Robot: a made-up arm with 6 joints.
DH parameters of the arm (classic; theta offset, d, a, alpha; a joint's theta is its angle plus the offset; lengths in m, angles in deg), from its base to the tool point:
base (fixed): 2.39 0 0.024 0
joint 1: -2.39 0.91 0.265 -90
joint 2: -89.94 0 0.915 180
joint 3: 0.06 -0.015 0.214 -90
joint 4: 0 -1.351 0.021 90
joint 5: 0 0.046 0.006 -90
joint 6: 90 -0.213 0.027 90
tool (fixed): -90 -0.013 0 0
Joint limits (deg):
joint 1: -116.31..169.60
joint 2: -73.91..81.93
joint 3: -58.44..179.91
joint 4: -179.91..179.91
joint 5: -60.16..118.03
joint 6: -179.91..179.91
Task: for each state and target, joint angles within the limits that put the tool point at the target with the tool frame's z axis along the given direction. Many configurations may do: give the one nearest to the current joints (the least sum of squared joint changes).
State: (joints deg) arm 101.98 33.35 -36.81 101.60 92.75 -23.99
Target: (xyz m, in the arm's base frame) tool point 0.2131 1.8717 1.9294 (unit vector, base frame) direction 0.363 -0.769 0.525
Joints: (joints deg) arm 77.91 20.92 14.80 70.35 114.68 -36.70
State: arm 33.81 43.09 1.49 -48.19 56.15 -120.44
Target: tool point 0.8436 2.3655 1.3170 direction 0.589 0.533 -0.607
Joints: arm 73.87 61.72 44.03 -21.92 77.07 -148.20
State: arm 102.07 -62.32 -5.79 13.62 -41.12 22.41
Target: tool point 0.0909 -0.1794 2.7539 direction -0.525 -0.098 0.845
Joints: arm 89.23 -61.89 10.98 21.57 -56.33 21.02
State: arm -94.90 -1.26 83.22 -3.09 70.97 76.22
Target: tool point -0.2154 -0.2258 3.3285 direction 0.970 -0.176 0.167
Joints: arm -116.22 2.43 77.28 -20.07 66.72 95.65
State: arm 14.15 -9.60 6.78 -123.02 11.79 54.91
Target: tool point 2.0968 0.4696 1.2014 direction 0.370 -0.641 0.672
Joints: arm 13.06 24.77 -0.88 -111.59 13.55 65.63
